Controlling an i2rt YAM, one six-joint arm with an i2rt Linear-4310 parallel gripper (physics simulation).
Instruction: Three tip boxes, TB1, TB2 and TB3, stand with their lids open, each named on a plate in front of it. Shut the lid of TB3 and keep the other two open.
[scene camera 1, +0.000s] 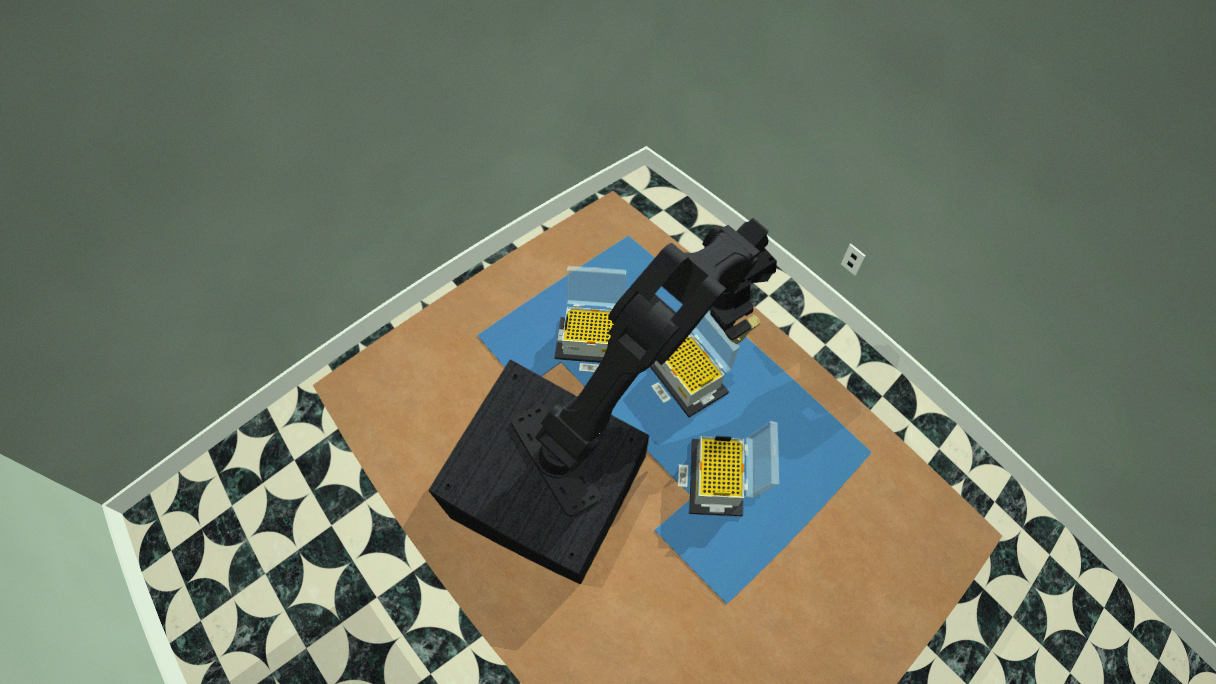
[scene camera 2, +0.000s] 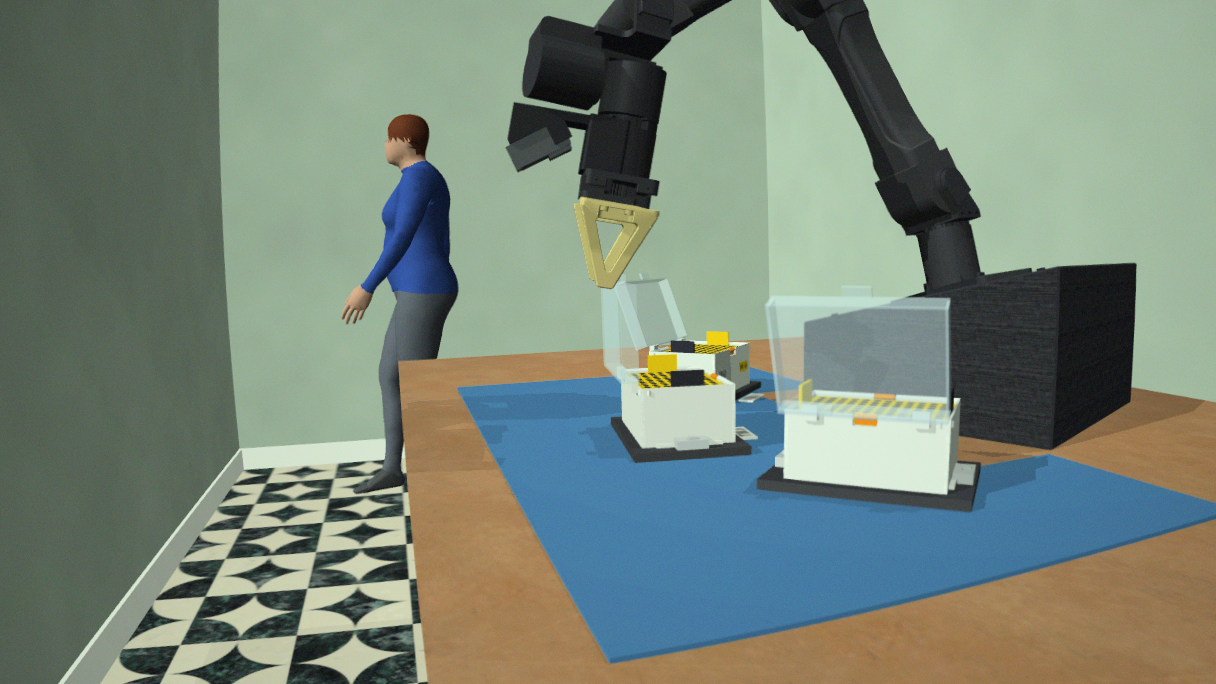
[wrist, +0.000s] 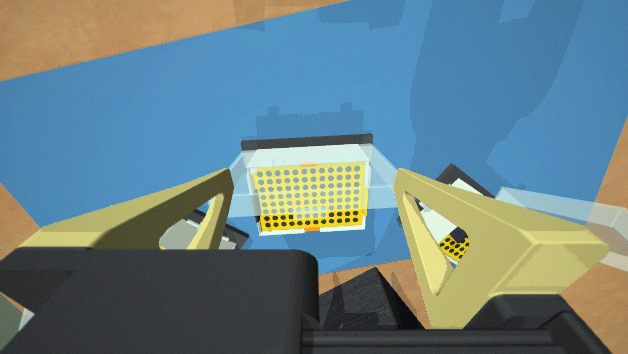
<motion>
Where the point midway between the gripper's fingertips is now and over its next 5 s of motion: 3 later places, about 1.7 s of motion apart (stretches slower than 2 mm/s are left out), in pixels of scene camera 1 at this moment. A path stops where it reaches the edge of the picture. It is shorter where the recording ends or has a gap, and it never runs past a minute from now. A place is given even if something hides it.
My gripper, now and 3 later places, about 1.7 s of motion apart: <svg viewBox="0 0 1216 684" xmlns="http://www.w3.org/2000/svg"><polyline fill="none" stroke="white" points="724,324 701,340 680,355 680,365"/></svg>
</motion>
